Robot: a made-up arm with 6 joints. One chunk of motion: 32 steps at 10 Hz.
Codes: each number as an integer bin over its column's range. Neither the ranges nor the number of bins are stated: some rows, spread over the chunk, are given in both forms.
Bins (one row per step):
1: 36 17 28 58 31 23
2: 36 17 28 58 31 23
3: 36 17 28 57 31 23
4: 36 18 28 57 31 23
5: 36 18 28 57 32 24
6: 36 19 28 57 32 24
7: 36 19 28 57 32 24
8: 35 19 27 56 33 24
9: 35 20 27 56 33 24
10: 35 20 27 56 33 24
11: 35 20 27 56 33 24
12: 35 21 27 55 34 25
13: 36 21 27 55 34 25
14: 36 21 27 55 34 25
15: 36 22 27 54 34 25
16: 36 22 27 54 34 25
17: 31 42 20 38 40 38
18: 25 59 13 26 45 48
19: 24 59 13 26 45 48
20: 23 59 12 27 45 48
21: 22 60 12 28 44 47
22: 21 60 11 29 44 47
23: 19 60 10 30 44 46
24: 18 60 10 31 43 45
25: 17 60 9 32 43 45
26: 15 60 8 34 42 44
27: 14 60 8 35 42 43
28: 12 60 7 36 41 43
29: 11 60 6 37 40 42
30: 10 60 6 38 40 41
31: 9 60 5 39 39 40
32: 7 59 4 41 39 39
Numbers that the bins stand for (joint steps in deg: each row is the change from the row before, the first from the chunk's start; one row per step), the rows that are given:
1: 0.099 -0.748 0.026 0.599 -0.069 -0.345
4: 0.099 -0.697 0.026 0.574 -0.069 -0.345
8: 0.064 -0.646 -0.051 0.550 0.006 -0.315
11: 0.064 -0.595 -0.051 0.550 0.006 -0.315
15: 0.099 -0.492 -0.051 0.501 0.044 -0.286
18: -0.277 1.405 -1.129 -0.179 0.456 0.390
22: -0.413 1.456 -1.283 -0.106 0.418 0.360
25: -0.550 1.456 -1.437 -0.033 0.381 0.301
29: -0.755 1.456 -1.668 0.089 0.268 0.213
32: -0.891 1.405 -1.822 0.186 0.231 0.125
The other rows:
2: 0.099 -0.748 0.026 0.599 -0.069 -0.345
3: 0.099 -0.748 0.026 0.574 -0.069 -0.345
5: 0.099 -0.697 0.026 0.574 -0.031 -0.315
6: 0.099 -0.646 0.026 0.574 -0.031 -0.315
7: 0.099 -0.646 0.026 0.574 -0.031 -0.315
9: 0.064 -0.595 -0.051 0.550 0.006 -0.315
10: 0.064 -0.595 -0.051 0.550 0.006 -0.315
12: 0.064 -0.543 -0.051 0.526 0.044 -0.286
13: 0.099 -0.543 -0.051 0.526 0.044 -0.286
14: 0.099 -0.543 -0.051 0.526 0.044 -0.286
16: 0.099 -0.492 -0.051 0.501 0.044 -0.286
17: -0.072 0.533 -0.590 0.113 0.268 0.096
19: -0.311 1.405 -1.129 -0.179 0.456 0.390
20: -0.345 1.405 -1.206 -0.154 0.456 0.390
21: -0.379 1.456 -1.206 -0.130 0.418 0.360
23: -0.482 1.456 -1.360 -0.081 0.418 0.331
24: -0.516 1.456 -1.360 -0.057 0.381 0.301
26: -0.618 1.456 -1.514 0.016 0.343 0.272
27: -0.652 1.456 -1.514 0.040 0.343 0.243
28: -0.720 1.456 -1.591 0.064 0.306 0.243
30: -0.789 1.456 -1.668 0.113 0.268 0.184
31: -0.823 1.456 -1.745 0.137 0.231 0.155

